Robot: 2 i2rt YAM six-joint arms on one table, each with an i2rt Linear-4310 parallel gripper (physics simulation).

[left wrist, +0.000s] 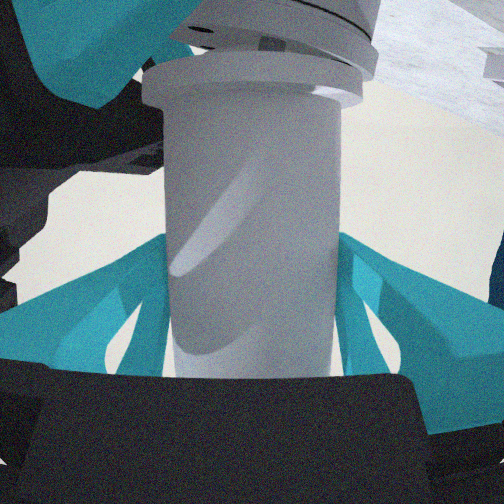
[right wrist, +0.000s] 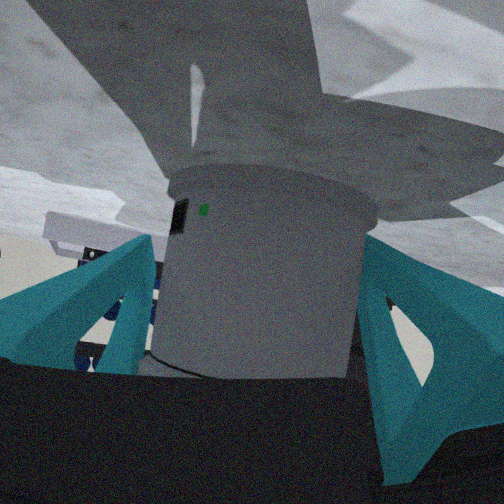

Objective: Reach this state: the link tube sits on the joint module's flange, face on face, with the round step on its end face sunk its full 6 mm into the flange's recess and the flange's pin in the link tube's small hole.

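Observation:
In the left wrist view my left gripper (left wrist: 252, 305) is shut on the grey link tube (left wrist: 252, 225), its teal fingers on both sides of the tube's body. The tube's collar end (left wrist: 252, 82) points away from the camera and lies against the joint module's flange (left wrist: 290, 30); a thin dark gap shows between the two faces on the left. The step, recess, pin and small hole are hidden. In the right wrist view my right gripper (right wrist: 260, 300) is shut on the joint module's grey round body (right wrist: 260, 275), which bears a small green mark and a black slot.
Part of the other arm's teal and black gripper (left wrist: 85, 50) shows at the upper left of the left wrist view. A pale grey rail (right wrist: 95, 232) and dark blue parts lie behind the left finger in the right wrist view.

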